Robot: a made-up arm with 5 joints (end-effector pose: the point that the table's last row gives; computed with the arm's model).
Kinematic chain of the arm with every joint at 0, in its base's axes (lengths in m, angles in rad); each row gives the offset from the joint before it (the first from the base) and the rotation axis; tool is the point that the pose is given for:
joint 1: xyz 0 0 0.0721 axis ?
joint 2: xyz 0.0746 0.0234 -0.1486 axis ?
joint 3: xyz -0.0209 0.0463 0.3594 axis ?
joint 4: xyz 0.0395 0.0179 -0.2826 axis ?
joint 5: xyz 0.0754 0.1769 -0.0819 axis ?
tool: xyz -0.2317 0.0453 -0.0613
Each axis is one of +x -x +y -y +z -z.
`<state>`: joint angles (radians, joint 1 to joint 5).
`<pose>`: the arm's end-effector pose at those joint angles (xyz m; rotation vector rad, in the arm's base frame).
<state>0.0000 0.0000 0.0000 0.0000 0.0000</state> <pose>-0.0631 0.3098 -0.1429 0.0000 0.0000 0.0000</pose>
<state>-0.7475 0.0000 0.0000 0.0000 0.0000</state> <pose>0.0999 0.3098 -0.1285 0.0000 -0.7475 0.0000</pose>
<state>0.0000 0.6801 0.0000 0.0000 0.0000</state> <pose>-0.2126 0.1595 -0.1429 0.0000 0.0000 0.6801</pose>
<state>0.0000 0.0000 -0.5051 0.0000 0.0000</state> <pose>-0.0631 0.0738 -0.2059 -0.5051 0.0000 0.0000</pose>
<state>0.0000 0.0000 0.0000 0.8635 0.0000</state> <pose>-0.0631 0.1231 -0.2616 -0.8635 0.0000 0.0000</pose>
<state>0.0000 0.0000 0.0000 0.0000 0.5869</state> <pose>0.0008 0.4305 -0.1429 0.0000 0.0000 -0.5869</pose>
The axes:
joint 1: +y
joint 2: +z
joint 3: +x
joint 4: -x
joint 5: -z

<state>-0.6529 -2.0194 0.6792 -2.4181 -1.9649</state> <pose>0.1375 -0.2332 0.3570 1.0424 2.3460 0.3546</pose>
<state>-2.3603 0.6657 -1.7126 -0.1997 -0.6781</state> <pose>-0.2646 -0.3425 0.1120 -1.8799 -1.4506 -1.2780</pose>
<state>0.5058 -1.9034 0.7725 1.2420 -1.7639</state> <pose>0.1144 -0.1108 -0.0827 0.0865 0.9581 -0.1681</pose>
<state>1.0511 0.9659 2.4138 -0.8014 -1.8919</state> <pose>0.4669 0.2776 0.4255 2.0892 -1.0754 -1.3282</pose>
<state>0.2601 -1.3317 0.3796 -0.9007 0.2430</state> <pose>0.4513 0.2309 0.1372 1.0032 -0.5406 -1.4589</pose>
